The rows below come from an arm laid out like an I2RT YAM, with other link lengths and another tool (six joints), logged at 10 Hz.
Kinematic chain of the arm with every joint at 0, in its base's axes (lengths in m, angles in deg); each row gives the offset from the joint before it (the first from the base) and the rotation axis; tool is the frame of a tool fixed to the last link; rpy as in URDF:
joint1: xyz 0 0 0.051 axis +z
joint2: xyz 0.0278 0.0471 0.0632 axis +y
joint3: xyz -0.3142 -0.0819 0 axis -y
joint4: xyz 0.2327 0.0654 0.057 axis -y
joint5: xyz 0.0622 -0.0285 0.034 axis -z
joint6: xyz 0.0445 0 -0.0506 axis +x
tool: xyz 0.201 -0.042 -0.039 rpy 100.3 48.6 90
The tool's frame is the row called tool.
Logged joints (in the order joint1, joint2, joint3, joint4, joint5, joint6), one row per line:
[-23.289 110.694 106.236 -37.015 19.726 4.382]
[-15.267 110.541 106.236 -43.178 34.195 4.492]
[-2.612 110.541 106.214 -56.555 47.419 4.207]
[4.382 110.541 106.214 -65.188 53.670 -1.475]
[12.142 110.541 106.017 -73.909 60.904 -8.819]
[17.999 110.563 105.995 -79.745 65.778 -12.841]
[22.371 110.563 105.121 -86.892 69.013 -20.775]
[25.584 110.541 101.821 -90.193 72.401 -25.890]
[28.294 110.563 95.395 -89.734 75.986 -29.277]
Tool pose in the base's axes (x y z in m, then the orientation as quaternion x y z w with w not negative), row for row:
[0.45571 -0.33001 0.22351 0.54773 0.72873 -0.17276 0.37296]
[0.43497 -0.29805 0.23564 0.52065 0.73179 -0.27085 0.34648]
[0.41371 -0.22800 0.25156 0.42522 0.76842 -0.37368 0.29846]
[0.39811 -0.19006 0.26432 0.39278 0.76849 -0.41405 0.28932]
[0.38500 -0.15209 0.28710 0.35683 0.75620 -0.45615 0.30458]
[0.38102 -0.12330 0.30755 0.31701 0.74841 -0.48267 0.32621]
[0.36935 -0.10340 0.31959 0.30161 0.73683 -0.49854 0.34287]
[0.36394 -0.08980 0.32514 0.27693 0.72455 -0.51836 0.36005]
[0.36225 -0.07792 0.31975 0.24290 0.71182 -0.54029 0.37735]
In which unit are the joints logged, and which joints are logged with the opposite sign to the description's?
The joints are logged in degrees. Opposite sign: joint6.
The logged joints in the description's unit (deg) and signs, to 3 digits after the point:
[-23.289 110.694 106.236 -37.015 19.726 -4.382]
[-15.267 110.541 106.236 -43.178 34.195 -4.492]
[-2.612 110.541 106.214 -56.555 47.419 -4.207]
[4.382 110.541 106.214 -65.188 53.670 1.475]
[12.142 110.541 106.017 -73.909 60.904 8.819]
[17.999 110.563 105.995 -79.745 65.778 12.841]
[22.371 110.563 105.121 -86.892 69.013 20.775]
[25.584 110.541 101.821 -90.193 72.401 25.890]
[28.294 110.563 95.395 -89.734 75.986 29.277]

